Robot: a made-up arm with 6 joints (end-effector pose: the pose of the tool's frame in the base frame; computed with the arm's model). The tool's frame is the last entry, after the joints.
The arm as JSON. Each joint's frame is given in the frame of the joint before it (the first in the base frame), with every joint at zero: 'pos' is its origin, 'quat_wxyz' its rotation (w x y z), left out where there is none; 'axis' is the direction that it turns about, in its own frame. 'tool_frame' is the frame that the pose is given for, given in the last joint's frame.
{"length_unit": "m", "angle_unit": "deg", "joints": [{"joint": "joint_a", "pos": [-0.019, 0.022, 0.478], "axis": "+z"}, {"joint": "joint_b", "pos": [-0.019, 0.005, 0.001], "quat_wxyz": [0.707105, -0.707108, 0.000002, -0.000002], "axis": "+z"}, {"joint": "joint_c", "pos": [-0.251, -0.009, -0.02], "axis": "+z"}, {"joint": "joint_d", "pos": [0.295, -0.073, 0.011], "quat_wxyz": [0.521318, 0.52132, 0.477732, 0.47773], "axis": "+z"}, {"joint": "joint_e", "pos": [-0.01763, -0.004, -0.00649], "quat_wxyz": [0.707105, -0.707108, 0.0, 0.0], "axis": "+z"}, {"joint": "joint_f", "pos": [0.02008, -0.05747, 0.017], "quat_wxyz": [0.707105, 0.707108, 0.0, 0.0], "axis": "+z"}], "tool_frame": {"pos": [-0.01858, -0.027, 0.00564], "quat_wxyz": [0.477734, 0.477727, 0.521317, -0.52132]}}
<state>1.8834 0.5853 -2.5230 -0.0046 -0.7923 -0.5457</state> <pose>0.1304 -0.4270 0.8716 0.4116 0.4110 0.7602 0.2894</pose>
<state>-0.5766 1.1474 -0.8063 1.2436 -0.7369 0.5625</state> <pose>0.1516 -0.1534 0.6646 0.0564 0.5537 0.8292 0.0519</pose>
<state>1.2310 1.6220 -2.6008 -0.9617 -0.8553 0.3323</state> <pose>-0.0214 0.1136 1.0762 0.8361 0.2749 0.3985 -0.2579</pose>
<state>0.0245 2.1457 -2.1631 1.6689 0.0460 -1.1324</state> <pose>0.4555 0.0010 0.7844 0.0432 -0.0413 0.8662 -0.4962</pose>
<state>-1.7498 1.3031 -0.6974 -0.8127 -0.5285 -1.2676</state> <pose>-0.0109 -0.2398 0.6155 0.6437 0.1646 0.1159 0.7383</pose>
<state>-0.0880 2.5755 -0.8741 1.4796 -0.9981 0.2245</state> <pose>0.1927 -0.0686 0.2701 0.6049 -0.3694 -0.6601 0.2490</pose>
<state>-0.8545 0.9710 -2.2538 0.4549 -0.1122 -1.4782</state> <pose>-0.1251 0.1552 1.0575 0.1767 -0.6842 0.0439 0.7062</pose>
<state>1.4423 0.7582 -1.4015 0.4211 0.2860 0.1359</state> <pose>0.0032 0.0635 0.9200 0.4855 -0.5338 0.6503 -0.2377</pose>
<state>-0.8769 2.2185 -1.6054 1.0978 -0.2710 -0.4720</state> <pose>0.2524 -0.3721 0.5525 0.4213 -0.3399 -0.7813 0.3106</pose>
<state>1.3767 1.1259 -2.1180 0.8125 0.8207 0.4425</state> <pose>-0.0239 0.0528 0.9998 0.3934 -0.7515 0.5248 -0.0706</pose>
